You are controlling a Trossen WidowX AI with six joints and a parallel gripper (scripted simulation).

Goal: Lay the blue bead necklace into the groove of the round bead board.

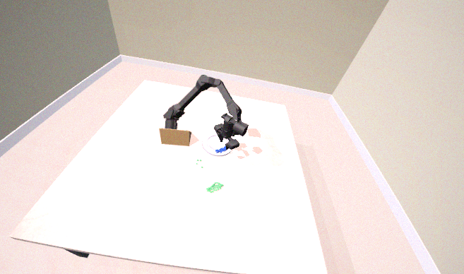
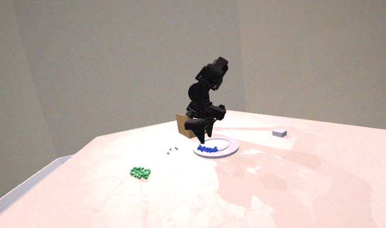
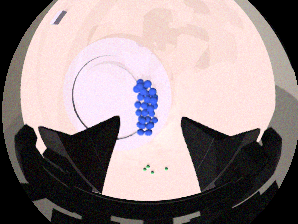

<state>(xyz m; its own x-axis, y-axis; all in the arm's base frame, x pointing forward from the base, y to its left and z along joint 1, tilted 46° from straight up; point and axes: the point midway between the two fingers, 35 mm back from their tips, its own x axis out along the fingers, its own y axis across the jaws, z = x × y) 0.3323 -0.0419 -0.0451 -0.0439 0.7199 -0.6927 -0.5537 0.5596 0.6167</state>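
Now: the round white bead board 40 mm behind my gripper tip, 60 mm to the left of it and 50 mm below it. Also, from my gripper tip: small grey block (70 mm ahead, 350 mm to the left, 50 mm below).
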